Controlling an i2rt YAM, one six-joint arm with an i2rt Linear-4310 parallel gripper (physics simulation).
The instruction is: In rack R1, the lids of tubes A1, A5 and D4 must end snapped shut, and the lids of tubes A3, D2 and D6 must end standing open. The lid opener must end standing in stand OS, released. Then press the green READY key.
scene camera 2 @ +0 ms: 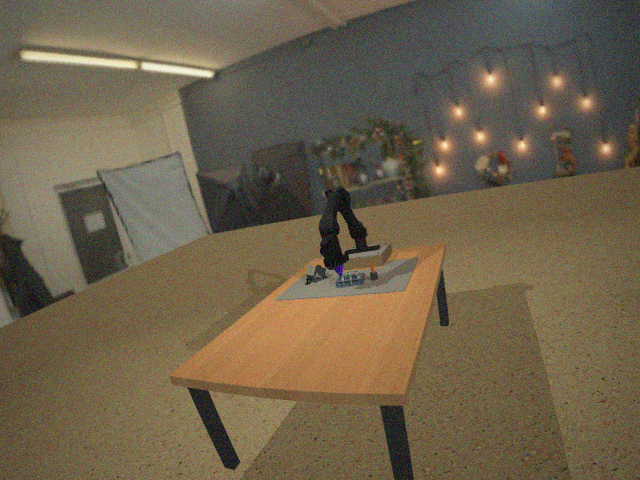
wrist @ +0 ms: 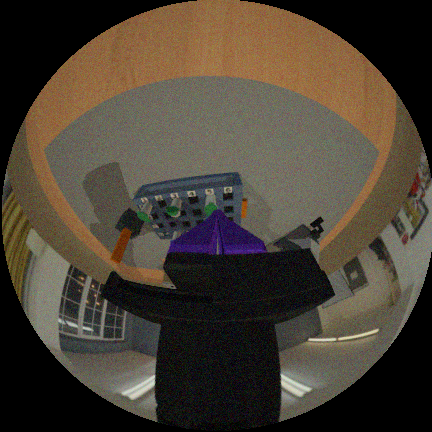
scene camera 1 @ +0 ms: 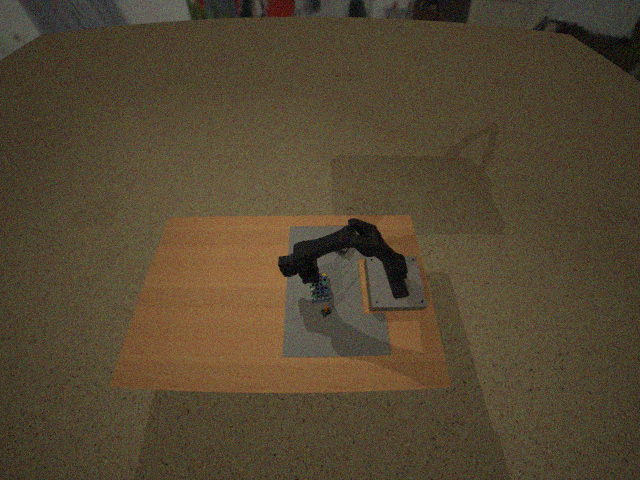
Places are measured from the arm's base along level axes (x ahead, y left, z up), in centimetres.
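Pixels of known places: gripper, fingertip midpoint: (scene camera 2: 341,276) (wrist: 217,214) (scene camera 1: 314,278); arm's base at its link origin: (scene camera 2: 362,250) (scene camera 1: 394,276).
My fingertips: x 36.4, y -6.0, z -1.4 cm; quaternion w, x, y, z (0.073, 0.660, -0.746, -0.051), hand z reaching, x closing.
Ahead of a thing's pixels: the offset from my fingertips to its middle. "spot": to the spot under its first point. Level surfaces: height alone.
Blue rack R1 {dx -1.8, dy +3.2, dz -1.6 cm} (scene camera 1: 323,296) (scene camera 2: 350,283) (wrist: 190,181) stands on the grey mat. In the wrist view, green-lidded tubes A1 {dx +1.1, dy +8.3, dz -0.2 cm} (wrist: 144,216), A3 {dx +2.0, dy +4.1, dz +0.8 cm} (wrist: 173,210) and A5 {dx +0.9, dy +0.6, dz -0.2 cm} (wrist: 210,207) stand in its numbered front row; whether each lid is snapped shut is too small to tell. My gripper (scene camera 2: 339,276) (wrist: 217,214) is shut and empty, its purple fingertips over the rack beside A5's lid. The fingers hide much of the rear rows, including D4 and D6; D2's lid is unclear. The orange lid opener {dx -2.9, dy +15.1, dz -0.2 cm} (scene camera 1: 326,307) (scene camera 2: 372,267) (wrist: 121,245) stands in dark stand OS {dx -2.9, dy +15.1, dz -3.1 cm} (scene camera 1: 325,313) (scene camera 2: 374,276) (wrist: 129,221). The READY key cannot be made out.
A grey and black object {dx -16.1, dy -16.8, dz -0.5 cm} (scene camera 2: 315,274) (wrist: 297,236) stands on the mat {dz -4.7 cm} (scene camera 1: 336,346) (scene camera 2: 305,293) (wrist: 300,130), on the rack's side away from the opener. An orange piece {spot: dx -1.8, dy -3.4, dz -2.4 cm} (wrist: 244,207) shows at the rack's end. The arm's base plate (scene camera 1: 379,303) lies behind the rack.
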